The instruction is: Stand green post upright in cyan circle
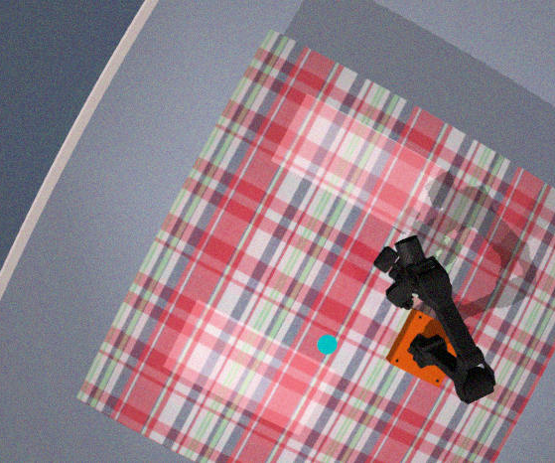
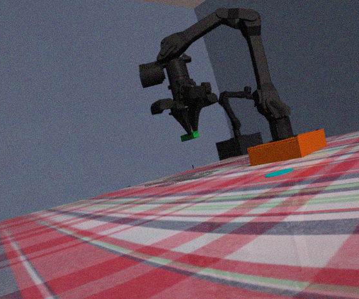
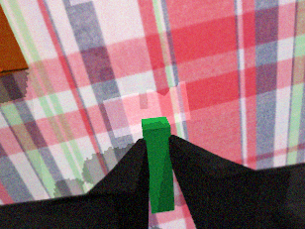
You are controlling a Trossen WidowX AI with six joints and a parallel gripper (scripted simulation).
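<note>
The cyan circle is 30 mm ahead of my gripper tip, 290 mm to the left of it and 120 mm below it. Also, from my gripper tip: green post: 20 mm to the right.
</note>
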